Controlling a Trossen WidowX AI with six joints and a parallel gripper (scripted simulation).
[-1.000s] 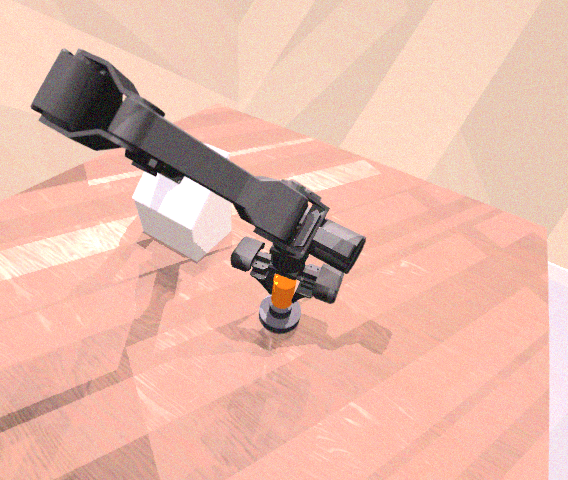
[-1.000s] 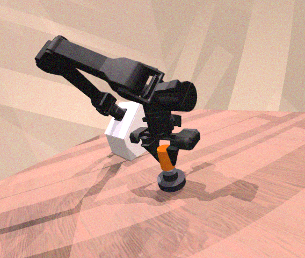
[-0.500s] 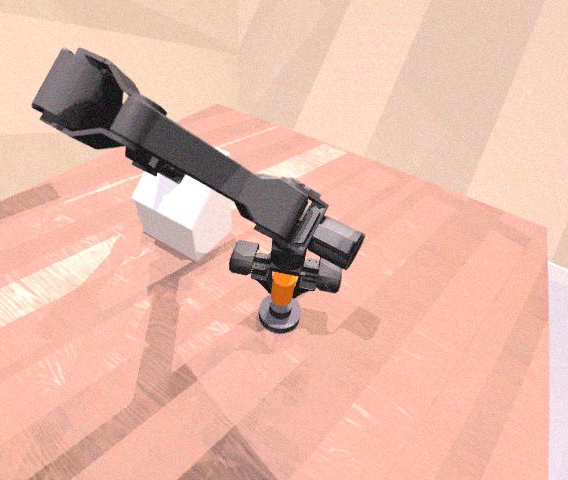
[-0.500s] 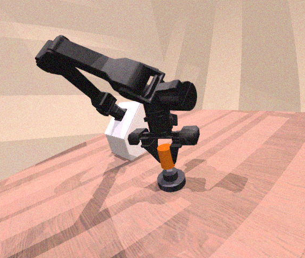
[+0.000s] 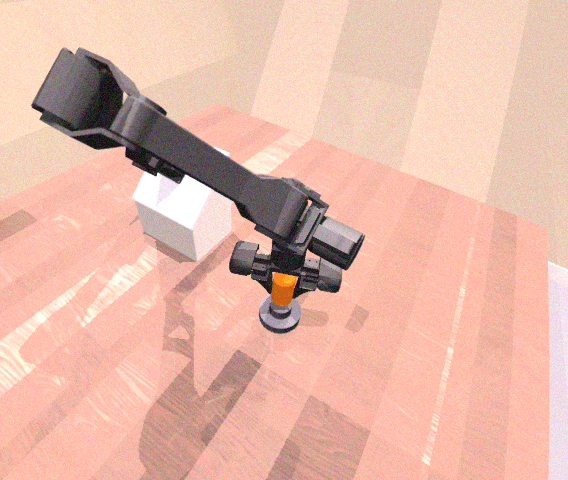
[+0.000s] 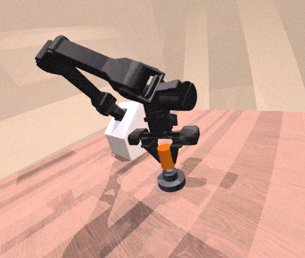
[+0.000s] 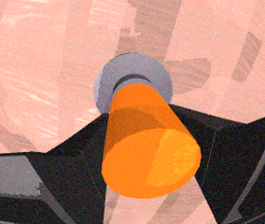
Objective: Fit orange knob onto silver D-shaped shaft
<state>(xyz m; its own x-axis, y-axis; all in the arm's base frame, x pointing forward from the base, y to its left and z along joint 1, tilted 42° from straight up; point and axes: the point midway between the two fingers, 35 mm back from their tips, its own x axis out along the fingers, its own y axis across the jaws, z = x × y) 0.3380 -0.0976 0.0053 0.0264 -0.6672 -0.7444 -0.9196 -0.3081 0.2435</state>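
Now: gripper tip 30 mm below the orange knob. From my gripper tip the other things lie so: round pedestal (40 mm below).
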